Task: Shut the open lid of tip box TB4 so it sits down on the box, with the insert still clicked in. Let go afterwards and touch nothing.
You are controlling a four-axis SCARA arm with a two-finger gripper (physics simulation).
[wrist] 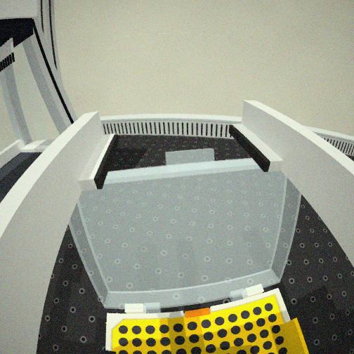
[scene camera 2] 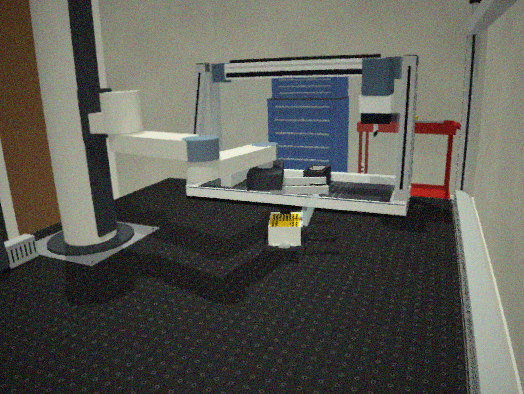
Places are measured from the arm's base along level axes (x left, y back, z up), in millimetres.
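Pixels of known places: gripper, fingertip midpoint: (scene camera 2: 327,185); arm's base, origin of the base link: (scene camera 2: 92,242).
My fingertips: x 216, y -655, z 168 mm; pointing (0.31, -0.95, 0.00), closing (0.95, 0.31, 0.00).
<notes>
Ahead of a thing's pixels: the offset from my fingertips to its top centre. "spot": to the spot under its first point.
Tip box TB4 @[dx -38, dy +108, dz -90 mm] (scene camera 2: 285,237) (wrist: 112,325) is white and stands upright on the dark perforated table. Its yellow insert @[dx -38, dy +108, dz -81 mm] (scene camera 2: 285,220) (wrist: 200,336) sits in the top, with an orange clip at the hinge side and a yellow tab at the right in the wrist view; the front part is cut off there. The clear lid @[spot: dx -76, dy +29, dz -53 mm] (scene camera 2: 308,211) (wrist: 187,230) is open, tilted up and back from the hinges. My gripper (scene camera 2: 327,185) (wrist: 173,118) is shut on nothing, its fingers stopping wide apart. The fingertips are above the lid's far edge; contact cannot be told.
A gantry frame (scene camera 2: 300,201) stands behind the box, with a black block @[spot: dx +300, dy +109, dz -39 mm] (scene camera 2: 317,172) on its deck. The arm's column (scene camera 2: 65,150) rises at the left. A pale rail (scene camera 2: 487,280) runs along the right side. A slotted strip (wrist: 170,128) edges the table's far side.
</notes>
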